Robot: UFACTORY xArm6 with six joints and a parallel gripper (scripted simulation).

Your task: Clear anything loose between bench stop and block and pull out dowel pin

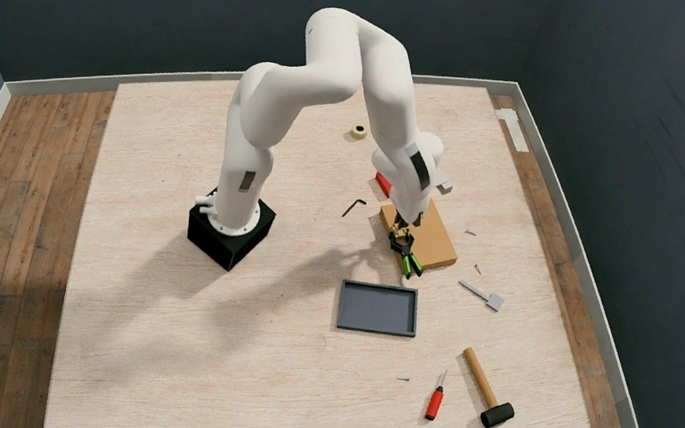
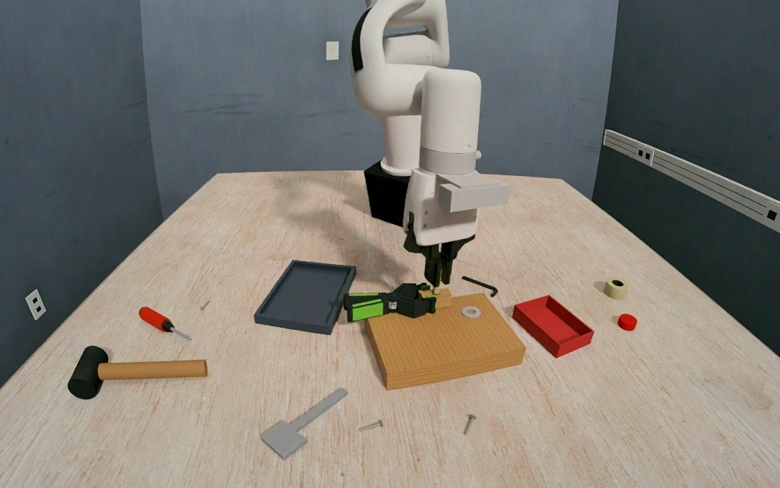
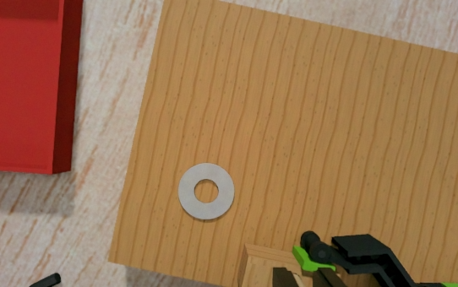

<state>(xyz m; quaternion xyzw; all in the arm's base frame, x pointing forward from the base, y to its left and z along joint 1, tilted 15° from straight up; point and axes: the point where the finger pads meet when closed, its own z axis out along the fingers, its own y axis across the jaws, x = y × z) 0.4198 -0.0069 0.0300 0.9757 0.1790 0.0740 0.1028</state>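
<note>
The dowel pin lies 20 mm below my hand. Round my hand: small wooden block 50 mm below; hex key 90 mm behind, 120 mm to the left, 90 mm below; washer 20 mm ahead, 50 mm to the left, 60 mm below.
</note>
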